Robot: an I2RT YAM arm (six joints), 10 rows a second.
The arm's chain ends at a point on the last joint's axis. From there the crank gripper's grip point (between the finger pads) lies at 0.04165 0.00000 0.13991 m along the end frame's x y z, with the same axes.
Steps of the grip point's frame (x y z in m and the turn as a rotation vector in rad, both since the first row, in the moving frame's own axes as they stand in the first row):
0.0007, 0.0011, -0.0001, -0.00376, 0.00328, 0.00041
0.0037, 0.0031, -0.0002, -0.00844, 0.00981, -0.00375
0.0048, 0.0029, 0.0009, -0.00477, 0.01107, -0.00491
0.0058, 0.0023, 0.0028, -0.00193, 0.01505, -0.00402
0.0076, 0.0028, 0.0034, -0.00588, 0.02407, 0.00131
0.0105, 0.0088, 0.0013, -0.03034, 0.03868, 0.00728
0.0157, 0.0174, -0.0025, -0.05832, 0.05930, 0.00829
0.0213, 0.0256, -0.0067, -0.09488, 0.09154, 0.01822
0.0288, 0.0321, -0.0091, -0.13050, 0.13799, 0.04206
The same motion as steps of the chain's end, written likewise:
0.0002, 0.0006, 0.0000, -0.00376, 0.00328, 0.00041
0.0023, 0.0021, 0.0002, -0.00844, 0.00981, -0.00375
0.0033, 0.0024, 0.0014, -0.00477, 0.01107, -0.00491
0.0037, 0.0022, 0.0034, -0.00193, 0.01505, -0.00402
0.0042, 0.0019, 0.0044, -0.00588, 0.02407, 0.00131
0.0051, 0.0043, 0.0031, -0.03034, 0.03868, 0.00728
0.0075, 0.0089, 0.0005, -0.05832, 0.05930, 0.00829
0.0088, 0.0117, -0.0016, -0.09488, 0.09154, 0.01822
0.0104, 0.0122, -0.0008, -0.13050, 0.13799, 0.04206

